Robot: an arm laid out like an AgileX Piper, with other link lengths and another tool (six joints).
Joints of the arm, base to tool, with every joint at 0 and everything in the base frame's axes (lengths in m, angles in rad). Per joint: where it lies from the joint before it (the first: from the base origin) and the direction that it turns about. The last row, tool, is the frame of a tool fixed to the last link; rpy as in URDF.
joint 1: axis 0 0 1 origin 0.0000 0.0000 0.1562
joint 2: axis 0 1 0 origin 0.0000 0.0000 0.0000
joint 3: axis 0 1 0 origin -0.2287 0.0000 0.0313
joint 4: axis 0.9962 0 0.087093 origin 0.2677 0.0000 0.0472
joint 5: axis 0 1 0 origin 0.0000 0.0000 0.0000
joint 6: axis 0.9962 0 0.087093 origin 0.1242 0.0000 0.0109
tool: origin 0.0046 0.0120 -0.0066 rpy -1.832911 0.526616 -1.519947
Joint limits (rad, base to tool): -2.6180..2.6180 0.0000..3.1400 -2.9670..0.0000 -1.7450..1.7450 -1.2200..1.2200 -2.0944..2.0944
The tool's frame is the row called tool.
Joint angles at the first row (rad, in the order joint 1, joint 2, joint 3, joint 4, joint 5, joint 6):
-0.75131 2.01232 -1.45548 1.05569 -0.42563 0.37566
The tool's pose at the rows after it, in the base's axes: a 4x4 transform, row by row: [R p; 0 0 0 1], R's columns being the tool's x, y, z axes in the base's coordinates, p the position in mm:
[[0.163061, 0.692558, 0.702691, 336.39], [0.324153, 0.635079, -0.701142, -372.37], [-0.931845, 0.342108, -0.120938, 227.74], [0, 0, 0, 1]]
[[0.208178, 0.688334, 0.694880, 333.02], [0.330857, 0.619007, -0.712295, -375.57], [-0.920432, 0.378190, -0.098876, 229.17], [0, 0, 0, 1]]
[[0.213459, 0.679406, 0.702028, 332.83], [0.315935, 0.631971, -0.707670, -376.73], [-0.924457, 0.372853, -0.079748, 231.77], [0, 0, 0, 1]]
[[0.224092, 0.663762, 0.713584, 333.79], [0.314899, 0.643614, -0.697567, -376.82], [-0.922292, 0.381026, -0.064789, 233.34], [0, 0, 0, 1]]
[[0.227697, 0.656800, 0.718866, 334.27], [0.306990, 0.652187, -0.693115, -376.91], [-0.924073, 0.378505, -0.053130, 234.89], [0, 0, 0, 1]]
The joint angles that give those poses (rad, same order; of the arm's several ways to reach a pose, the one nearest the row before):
-0.76130 2.01233 -1.45549 1.05568 -0.41926 0.40633
-0.76981 2.01231 -1.45546 1.03855 -0.42332 0.46598
-0.77495 2.01232 -1.45548 0.97923 -0.42547 0.51736
-0.77850 2.01229 -1.45545 0.92506 -0.41784 0.57578
-0.78000 2.01231 -1.45547 0.88915 -0.42008 0.60800

